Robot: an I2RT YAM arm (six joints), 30 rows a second.
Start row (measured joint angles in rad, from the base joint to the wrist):
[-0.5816, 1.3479, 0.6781, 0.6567, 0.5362, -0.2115]
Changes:
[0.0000, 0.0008, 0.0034, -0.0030, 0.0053, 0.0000]
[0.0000, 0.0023, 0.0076, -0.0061, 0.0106, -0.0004]
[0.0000, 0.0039, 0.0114, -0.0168, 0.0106, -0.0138]
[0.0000, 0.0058, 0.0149, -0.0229, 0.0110, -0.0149]
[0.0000, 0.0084, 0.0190, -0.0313, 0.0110, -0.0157]
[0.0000, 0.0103, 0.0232, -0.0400, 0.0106, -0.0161]
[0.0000, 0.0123, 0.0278, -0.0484, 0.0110, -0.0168]
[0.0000, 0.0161, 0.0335, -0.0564, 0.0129, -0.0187]
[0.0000, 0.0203, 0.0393, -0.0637, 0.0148, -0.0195]
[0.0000, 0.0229, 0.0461, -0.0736, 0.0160, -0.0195]
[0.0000, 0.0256, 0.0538, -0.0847, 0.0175, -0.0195]
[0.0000, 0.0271, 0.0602, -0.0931, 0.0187, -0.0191]
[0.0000, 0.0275, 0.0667, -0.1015, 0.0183, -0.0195]
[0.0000, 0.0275, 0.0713, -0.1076, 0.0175, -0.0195]
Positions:
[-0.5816, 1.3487, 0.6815, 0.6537, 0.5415, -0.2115]
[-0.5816, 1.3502, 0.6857, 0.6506, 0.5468, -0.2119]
[-0.5816, 1.3518, 0.6895, 0.6399, 0.5468, -0.2253]
[-0.5816, 1.3537, 0.6930, 0.6338, 0.5472, -0.2264]
[-0.5816, 1.3563, 0.6971, 0.6254, 0.5472, -0.2272]
[-0.5816, 1.3582, 0.7013, 0.6167, 0.5468, -0.2276]
[-0.5816, 1.3602, 0.7059, 0.6083, 0.5472, -0.2283]
[-0.5816, 1.3640, 0.7116, 0.6003, 0.5491, -0.2302]
[-0.5816, 1.3682, 0.7174, 0.5930, 0.5510, -0.2310]
[-0.5816, 1.3708, 0.7242, 0.5831, 0.5522, -0.2310]
[-0.5816, 1.3735, 0.7319, 0.5720, 0.5537, -0.2310]
[-0.5816, 1.3750, 0.7383, 0.5636, 0.5549, -0.2306]
[-0.5816, 1.3754, 0.7448, 0.5552, 0.5545, -0.2310]
[-0.5816, 1.3754, 0.7494, 0.5491, 0.5537, -0.2310]

